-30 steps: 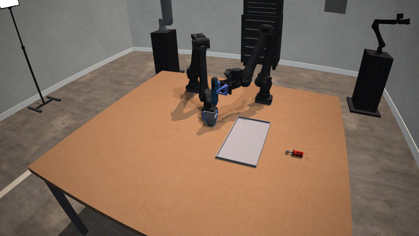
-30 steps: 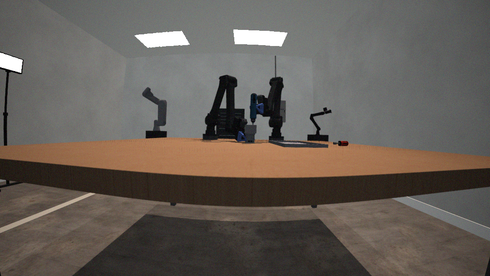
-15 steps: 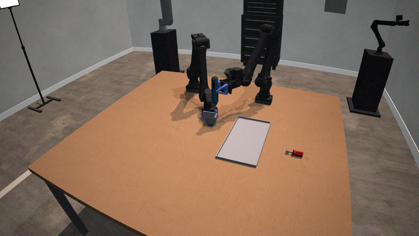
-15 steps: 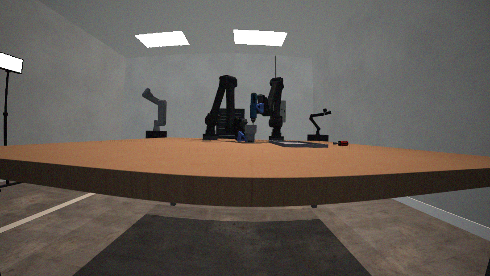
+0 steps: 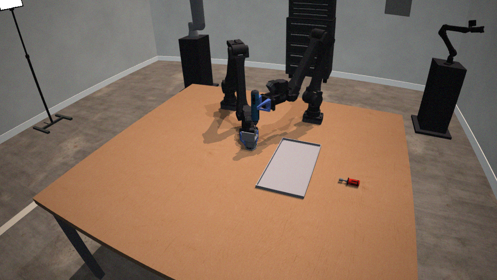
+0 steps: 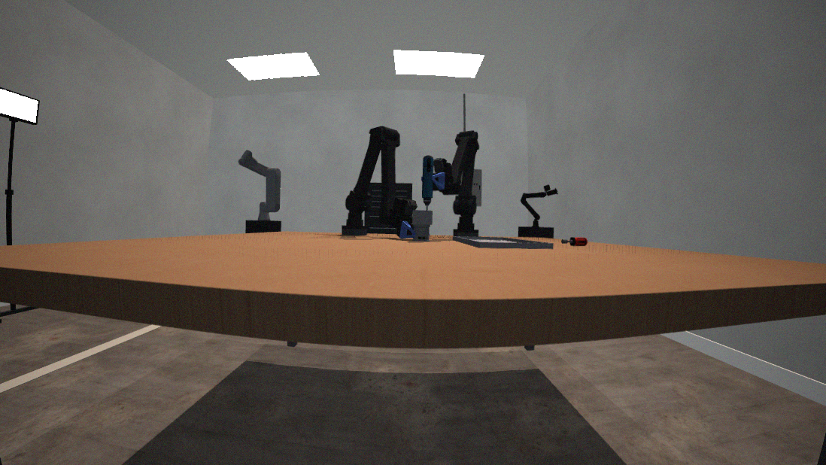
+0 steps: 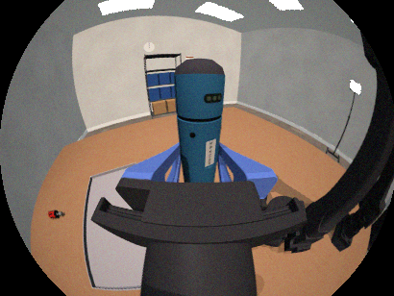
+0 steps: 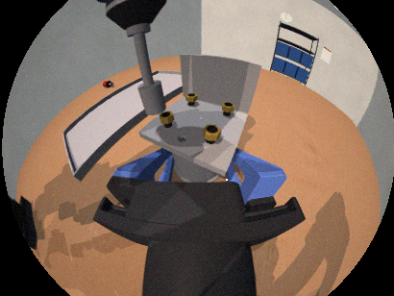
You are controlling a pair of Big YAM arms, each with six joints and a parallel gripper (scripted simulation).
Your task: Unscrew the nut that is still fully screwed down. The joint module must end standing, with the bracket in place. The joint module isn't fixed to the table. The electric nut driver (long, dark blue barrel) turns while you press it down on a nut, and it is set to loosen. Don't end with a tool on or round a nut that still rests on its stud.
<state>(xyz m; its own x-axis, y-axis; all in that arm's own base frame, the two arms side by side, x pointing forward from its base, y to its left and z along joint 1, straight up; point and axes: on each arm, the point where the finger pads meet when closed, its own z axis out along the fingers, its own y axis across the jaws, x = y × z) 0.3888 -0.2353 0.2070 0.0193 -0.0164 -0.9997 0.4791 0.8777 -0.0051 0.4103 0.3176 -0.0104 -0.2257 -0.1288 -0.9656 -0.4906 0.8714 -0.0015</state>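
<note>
My right gripper is now 1 cm below the joint module. From my right hand the other things lie so: flat grey tray: 8 cm ahead, 25 cm to the left, 2 cm below; then red-handled tool: 13 cm ahead, 54 cm to the left, 1 cm below; then grey bracket: 5 cm above.
</note>
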